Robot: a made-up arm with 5 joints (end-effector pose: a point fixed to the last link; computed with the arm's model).
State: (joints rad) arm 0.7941 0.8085 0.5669 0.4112 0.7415
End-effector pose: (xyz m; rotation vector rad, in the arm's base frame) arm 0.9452 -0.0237 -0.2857 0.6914 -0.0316 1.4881
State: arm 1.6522 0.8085 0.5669 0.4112 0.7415
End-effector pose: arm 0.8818 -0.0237 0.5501 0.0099 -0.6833 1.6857
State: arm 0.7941 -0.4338 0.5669 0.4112 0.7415
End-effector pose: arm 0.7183 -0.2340 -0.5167 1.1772 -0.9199 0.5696
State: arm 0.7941 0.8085 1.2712 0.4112 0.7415
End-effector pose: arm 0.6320 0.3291 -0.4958 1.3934 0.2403 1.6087
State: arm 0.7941 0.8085 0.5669 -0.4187 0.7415
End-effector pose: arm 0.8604 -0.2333 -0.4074 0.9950 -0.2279 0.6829
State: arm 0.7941 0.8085 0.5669 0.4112 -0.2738
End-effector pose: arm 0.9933 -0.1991 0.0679 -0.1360 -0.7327 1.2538
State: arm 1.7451 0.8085 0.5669 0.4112 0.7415
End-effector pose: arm 0.8328 -0.0237 0.6298 -0.0688 -0.7527 1.6943
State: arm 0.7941 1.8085 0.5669 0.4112 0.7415
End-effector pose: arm 0.9172 0.2918 -0.3143 0.1025 0.7756 1.9902
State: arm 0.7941 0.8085 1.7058 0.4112 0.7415
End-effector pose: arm 0.3573 0.4970 -0.4725 1.8367 0.4271 1.6162
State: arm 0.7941 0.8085 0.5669 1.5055 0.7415
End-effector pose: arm 0.7674 0.2514 -0.2357 0.0645 0.2855 2.4457
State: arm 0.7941 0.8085 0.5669 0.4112 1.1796
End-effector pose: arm 0.8128 0.0413 -0.3848 1.0414 0.3025 1.5089
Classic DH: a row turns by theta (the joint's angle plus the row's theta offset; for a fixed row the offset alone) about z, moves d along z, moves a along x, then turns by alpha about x. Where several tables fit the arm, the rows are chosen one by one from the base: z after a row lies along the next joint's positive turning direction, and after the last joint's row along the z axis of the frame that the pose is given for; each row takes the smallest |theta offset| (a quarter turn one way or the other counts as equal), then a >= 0, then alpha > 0; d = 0 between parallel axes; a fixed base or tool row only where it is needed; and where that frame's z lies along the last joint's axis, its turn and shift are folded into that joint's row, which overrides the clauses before.
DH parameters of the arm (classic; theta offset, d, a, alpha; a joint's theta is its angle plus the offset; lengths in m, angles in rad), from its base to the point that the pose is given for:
base (fixed): 0 0.0629 0 1.5708
joint 1: 0 -0.0974 0.1051 -1.5708
joint 2: -1.5708 -0.1854 0.1552 -1.5708
joint 3: 0 -0.053 0.2581 1.5708
joint 4: 0 -0.2001 0.0812 -1.5708
joint 5: 0 0.0584 0.3985 1.5708
tool (fixed): 1.5708 -0.0918 0 0

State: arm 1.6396 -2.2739 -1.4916 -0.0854 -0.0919
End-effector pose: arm -0.5228 0.4280 -0.2025 0.5799 0.5425 -1.5499
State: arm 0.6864 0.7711 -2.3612 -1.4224 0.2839
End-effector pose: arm -0.3264 -0.3545 0.2693 -1.0102 -2.7103 -0.3736
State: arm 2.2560 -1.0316 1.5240 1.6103 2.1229
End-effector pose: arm 0.1635 0.4887 0.5202 0.9849 0.7103 -2.7867
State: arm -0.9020 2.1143 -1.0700 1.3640 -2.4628
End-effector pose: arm 0.2145 -0.0149 -0.1789 -0.0797 2.9835 -0.3164
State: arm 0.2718 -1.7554 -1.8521 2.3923 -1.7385
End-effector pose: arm 0.2139 0.1057 0.0110 -0.6118 0.4805 1.3929
